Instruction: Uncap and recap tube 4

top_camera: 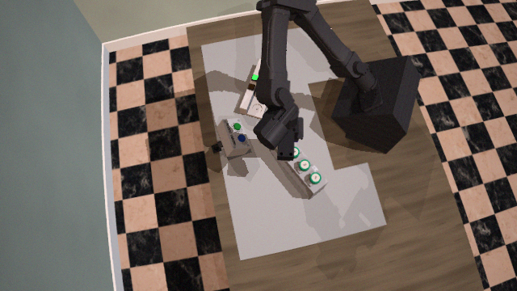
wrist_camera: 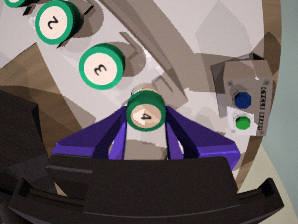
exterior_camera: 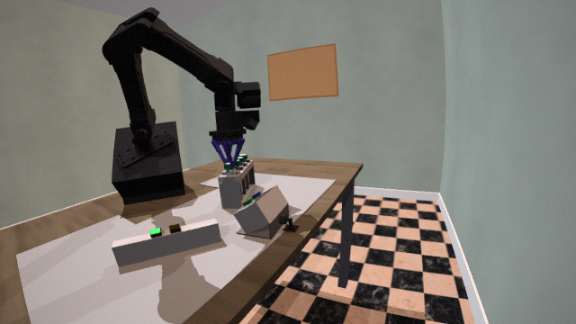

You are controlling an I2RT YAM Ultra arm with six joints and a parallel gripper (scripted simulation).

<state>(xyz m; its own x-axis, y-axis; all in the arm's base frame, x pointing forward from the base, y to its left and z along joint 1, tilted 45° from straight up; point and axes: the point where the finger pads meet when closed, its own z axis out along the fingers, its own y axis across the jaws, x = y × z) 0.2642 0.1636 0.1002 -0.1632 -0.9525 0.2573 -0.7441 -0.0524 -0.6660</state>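
Right now the cap 3 is 20 mm behind my hand, 50 mm to the left of it and 10 mm below it. Also, from my hand: cap 2: 50 mm behind, 90 mm to the left, 20 mm below; green ready key: 140 mm ahead, 90 mm to the right, 60 mm below; blue cycle key: 130 mm ahead, 50 mm to the right, 60 mm below.
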